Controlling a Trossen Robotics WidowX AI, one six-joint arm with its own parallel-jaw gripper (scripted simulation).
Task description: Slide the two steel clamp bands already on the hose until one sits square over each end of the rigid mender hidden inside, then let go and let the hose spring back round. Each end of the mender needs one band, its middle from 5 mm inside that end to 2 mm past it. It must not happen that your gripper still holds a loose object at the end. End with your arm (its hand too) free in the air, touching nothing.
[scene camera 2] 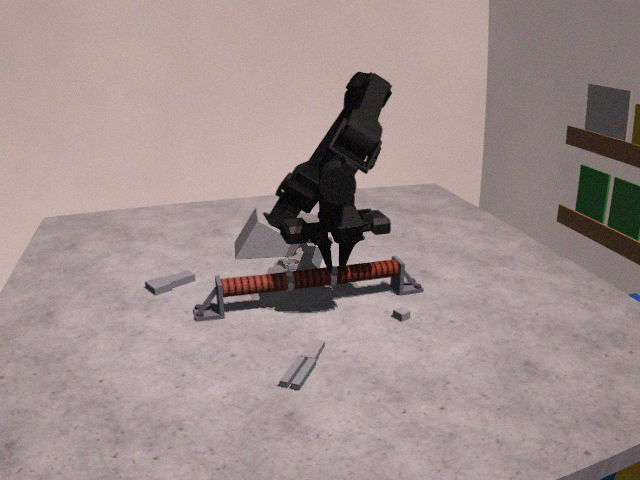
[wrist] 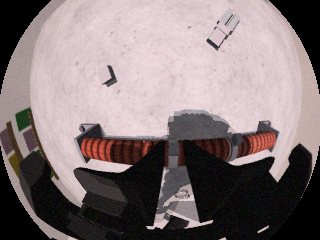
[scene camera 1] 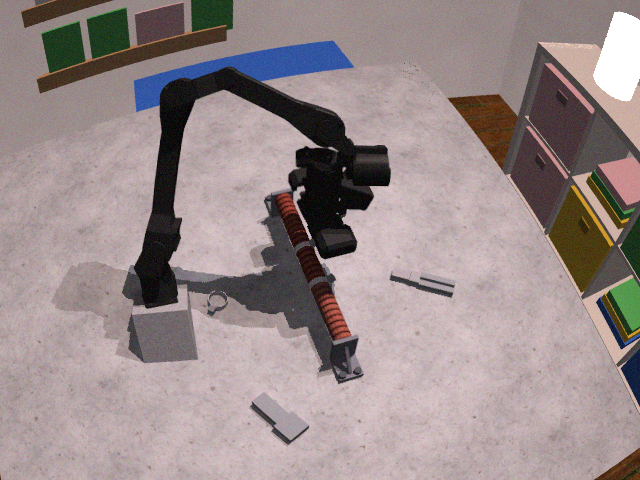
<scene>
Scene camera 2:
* gripper: 335,271
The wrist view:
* gripper: 174,144
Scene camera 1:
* gripper: 318,239
</scene>
